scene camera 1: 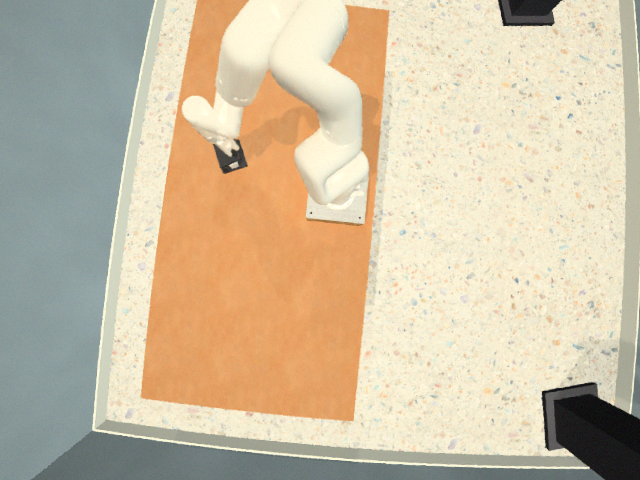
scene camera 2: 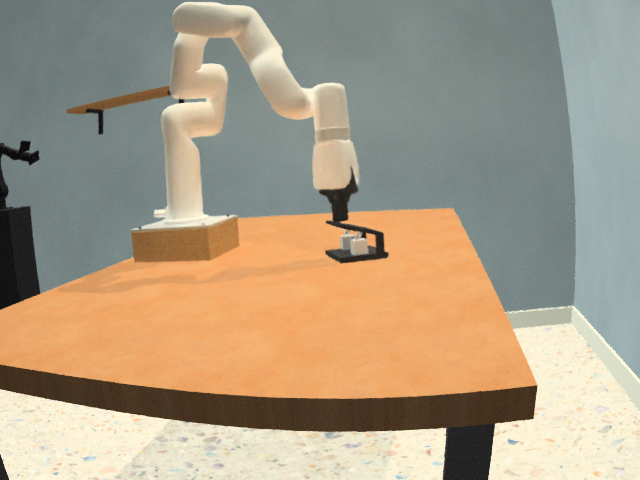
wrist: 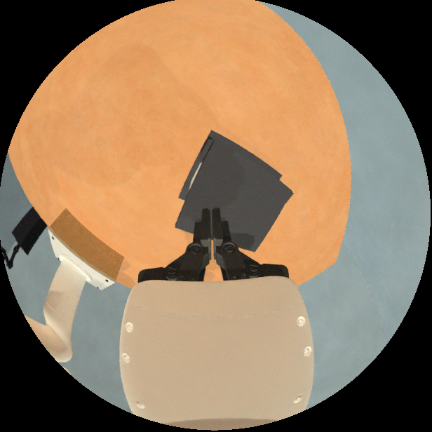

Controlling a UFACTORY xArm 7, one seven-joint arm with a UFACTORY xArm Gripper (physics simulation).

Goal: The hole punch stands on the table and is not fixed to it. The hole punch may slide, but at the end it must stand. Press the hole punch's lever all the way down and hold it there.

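Pixels of known places: gripper, between the fingertips: (scene camera 1: 232,153) (scene camera 2: 340,221); arm's base, origin of its link: (scene camera 2: 186,221).
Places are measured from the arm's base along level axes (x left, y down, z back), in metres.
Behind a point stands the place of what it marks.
The black hole punch (scene camera 1: 227,166) {z -0.431, x -0.173, y 0.071 m} (scene camera 2: 380,244) {z -0.463, x -0.266, y 0.053 m} stands upright on the orange table, with two light-grey punch blocks under its lever. The lever (scene camera 2: 361,227) {z -0.428, x -0.231, y 0.020 m} (wrist: 240,185) is still tilted up, its free end raised and a clear gap between it and the base. My gripper (scene camera 2: 340,219) {z -0.387, x -0.197, y 0.007 m} (wrist: 211,219) is shut and empty, pointing down. Its fingertips are at the top of the lever near the free end and appear to touch it. In the wrist view the lever's dark plate hides most of the base. In the scene camera 1 view the hand partly covers the punch.
The arm's base stands on a wooden block (scene camera 2: 170,245) {z 0.020, x -0.118, y 0.044 m} (wrist: 87,240) on the same table (scene camera 1: 248,310) {z -0.396, x 0.421, y 0.083 m} (scene camera 2: 289,330) {z -0.289, x -0.745, y 0.083 m}. A wall shelf (scene camera 2: 124,99) is behind the arm. A black pedestal (scene camera 2: 18,253) stands at the left, off the table.
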